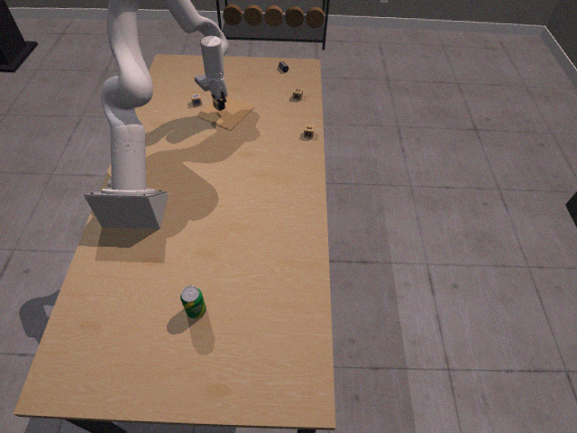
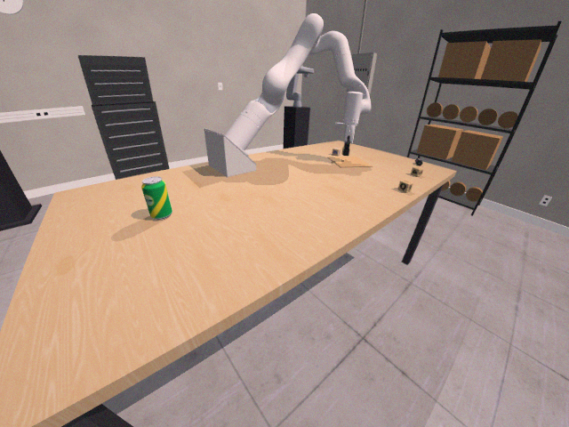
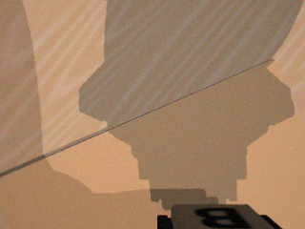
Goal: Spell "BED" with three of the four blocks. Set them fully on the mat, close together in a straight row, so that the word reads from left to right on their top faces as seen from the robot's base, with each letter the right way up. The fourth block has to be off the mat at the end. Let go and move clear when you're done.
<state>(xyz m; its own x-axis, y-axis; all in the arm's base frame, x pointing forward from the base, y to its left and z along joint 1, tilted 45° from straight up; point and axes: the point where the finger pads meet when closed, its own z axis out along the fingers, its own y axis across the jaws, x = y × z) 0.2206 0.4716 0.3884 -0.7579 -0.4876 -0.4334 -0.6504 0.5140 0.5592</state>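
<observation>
The tan mat is 60 mm below my hand, 20 mm to the left of it and 20 mm ahead of it. Also, from my hand: green can 1000 mm to the right, 90 mm ahead; then wooden letter block 360 mm ahead, 160 mm to the left, 40 mm below; then small dark object 410 mm to the left, 270 mm ahead, 40 mm below.
</observation>
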